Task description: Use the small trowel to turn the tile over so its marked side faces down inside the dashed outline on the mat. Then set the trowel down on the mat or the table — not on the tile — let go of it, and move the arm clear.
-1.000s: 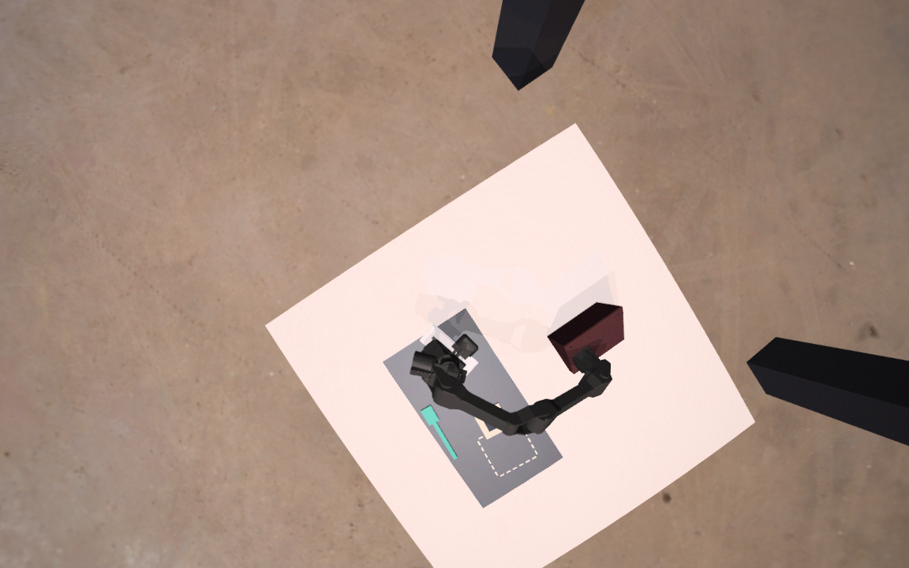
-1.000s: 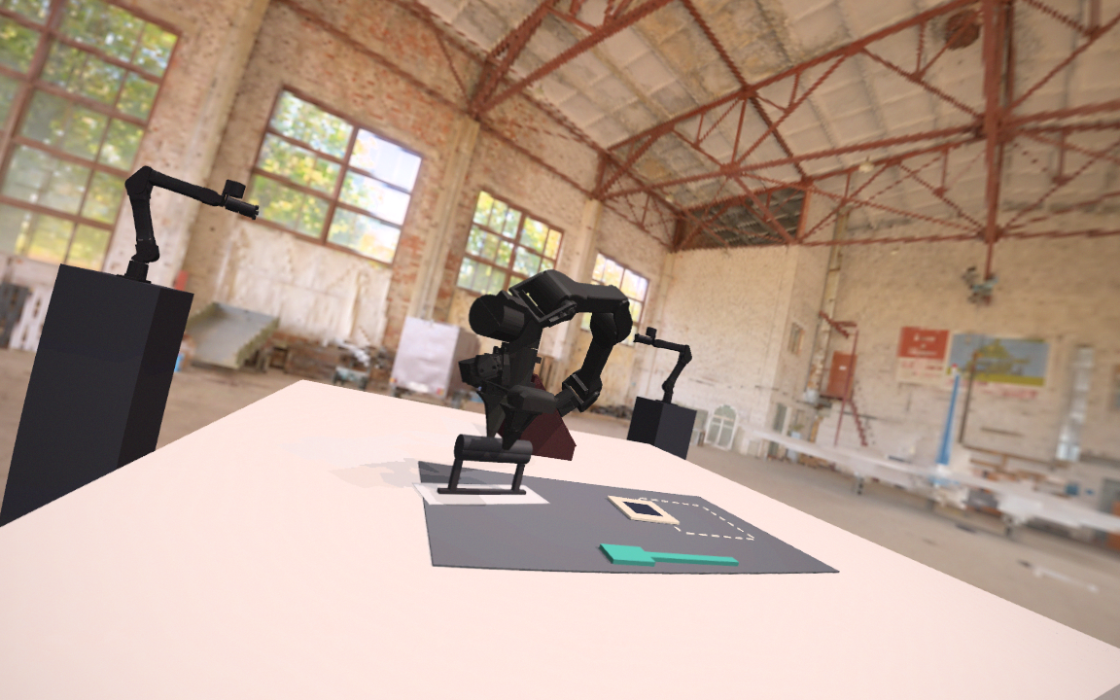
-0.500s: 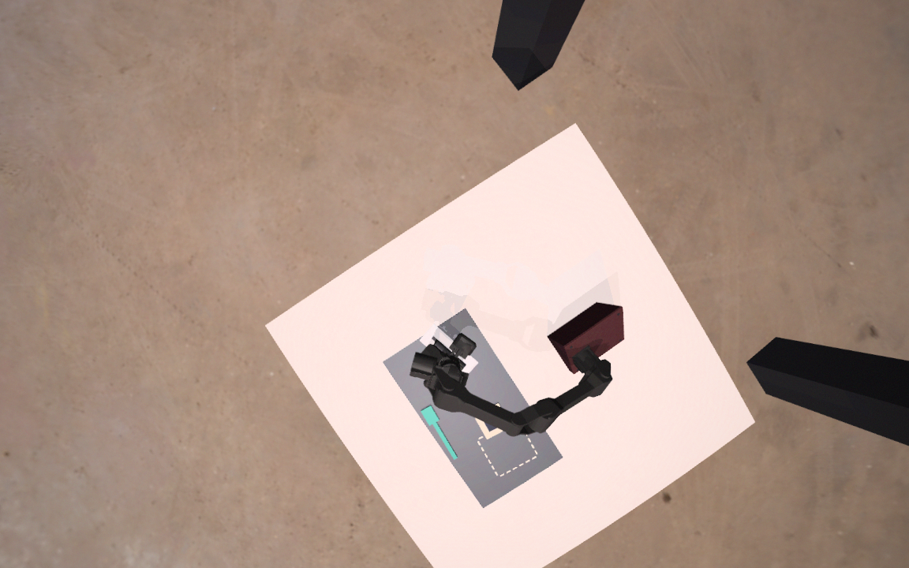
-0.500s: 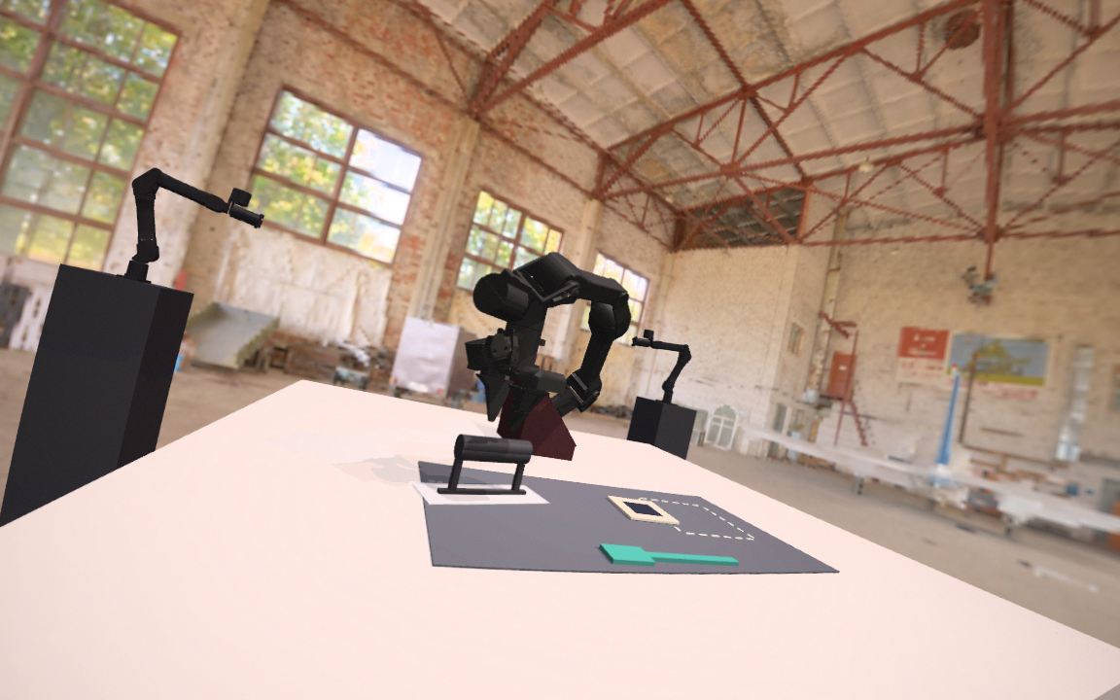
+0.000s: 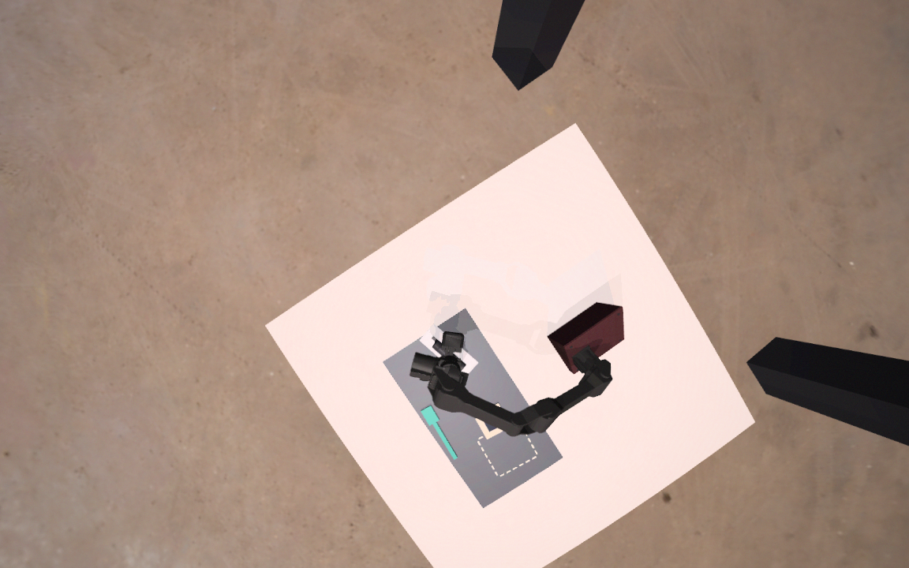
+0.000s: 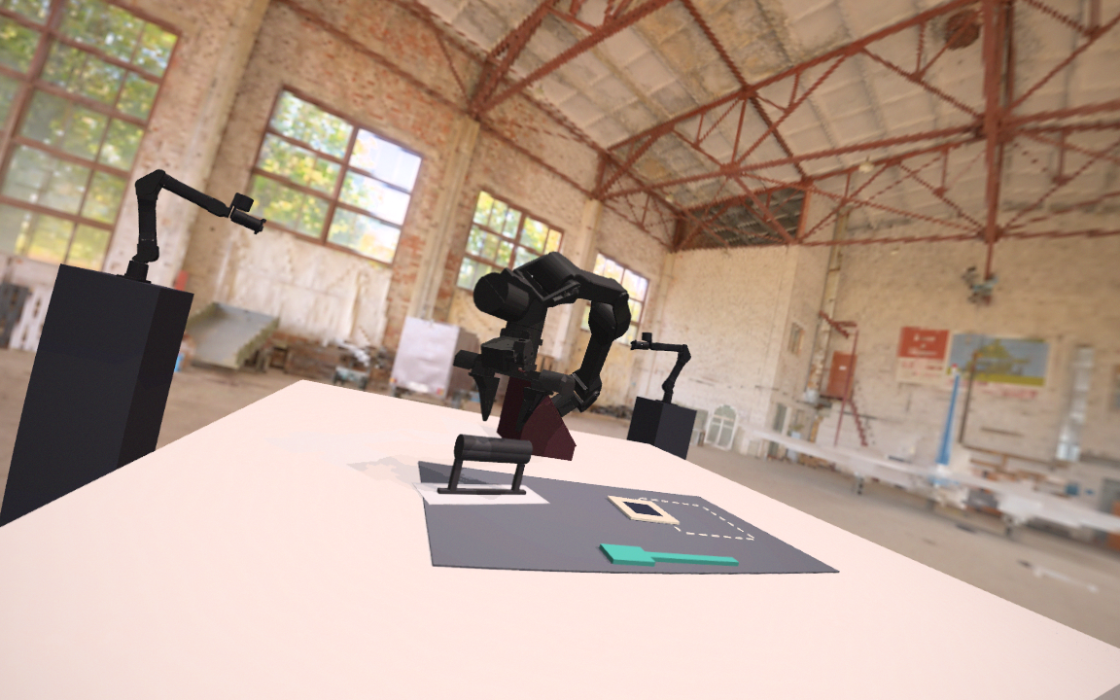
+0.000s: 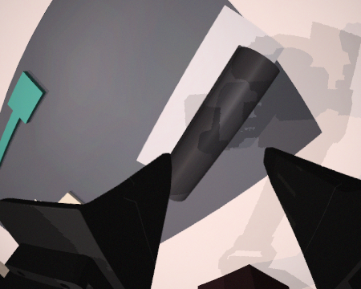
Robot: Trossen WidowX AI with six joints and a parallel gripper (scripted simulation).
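The trowel lies 2 cm to the left of my gripper tip and 7 cm below it. Round my gripper tip: cream tile: 3 cm ahead, 29 cm to the left, 10 cm below; teal flat piece: 19 cm ahead, 19 cm to the left, 10 cm below; grey mat: 6 cm ahead, 22 cm to the left, 13 cm below.
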